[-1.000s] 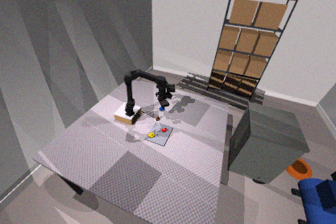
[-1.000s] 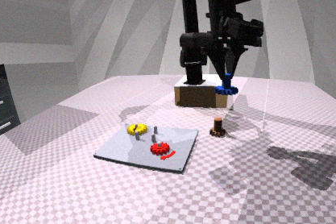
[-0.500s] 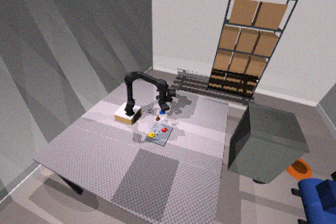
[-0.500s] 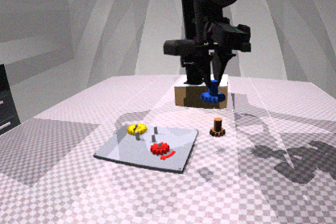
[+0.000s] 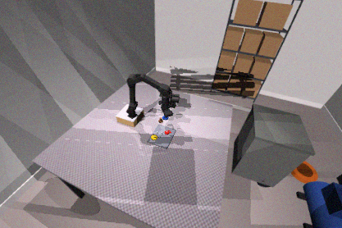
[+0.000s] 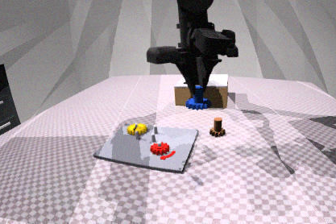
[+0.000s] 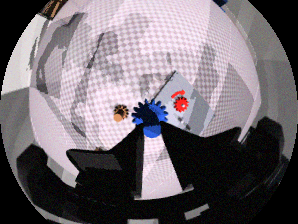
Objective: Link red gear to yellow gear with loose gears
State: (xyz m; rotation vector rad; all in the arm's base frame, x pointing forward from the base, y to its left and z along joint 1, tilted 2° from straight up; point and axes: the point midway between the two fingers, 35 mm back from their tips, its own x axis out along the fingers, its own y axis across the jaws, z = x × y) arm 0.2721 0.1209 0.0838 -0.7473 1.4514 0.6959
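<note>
Right now my gripper tip is 50 mm short of the grey board, 110 mm to the left of it and 120 mm above it. The rest, counted from my gripper tip: blue gear 10 mm below; then red gear 60 mm ahead, 60 mm to the right, 110 mm below; then brown gear 70 mm behind, 30 mm to the left, 110 mm below.
</note>
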